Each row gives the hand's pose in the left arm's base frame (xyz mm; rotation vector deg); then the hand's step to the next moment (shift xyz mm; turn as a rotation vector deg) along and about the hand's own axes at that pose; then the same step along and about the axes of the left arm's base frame.
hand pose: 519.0 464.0 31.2 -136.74 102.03 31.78
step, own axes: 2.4 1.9 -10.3 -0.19 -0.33 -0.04
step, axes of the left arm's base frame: 1.1 -5.9 8.9 0.27 0.26 0.06
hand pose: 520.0 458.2 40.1 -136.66 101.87 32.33
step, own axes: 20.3 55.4 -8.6 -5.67 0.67 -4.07
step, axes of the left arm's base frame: -45.4 -37.9 7.8 -1.09 3.65 5.89
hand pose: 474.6 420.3 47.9 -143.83 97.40 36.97
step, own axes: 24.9 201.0 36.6 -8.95 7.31 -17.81
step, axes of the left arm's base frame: -184.0 -92.3 -3.3 -3.75 0.29 20.89
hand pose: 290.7 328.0 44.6 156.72 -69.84 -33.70
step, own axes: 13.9 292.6 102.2 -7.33 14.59 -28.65
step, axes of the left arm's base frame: -234.5 -200.9 -30.0 -3.72 -6.62 32.09
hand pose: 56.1 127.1 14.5 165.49 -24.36 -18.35
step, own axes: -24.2 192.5 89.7 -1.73 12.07 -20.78
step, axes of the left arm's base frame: -94.3 -188.3 -36.8 0.27 -7.29 22.96
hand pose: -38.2 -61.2 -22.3 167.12 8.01 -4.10
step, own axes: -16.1 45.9 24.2 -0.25 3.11 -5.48
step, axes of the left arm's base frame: -12.3 -51.4 -12.7 0.27 -1.83 6.03
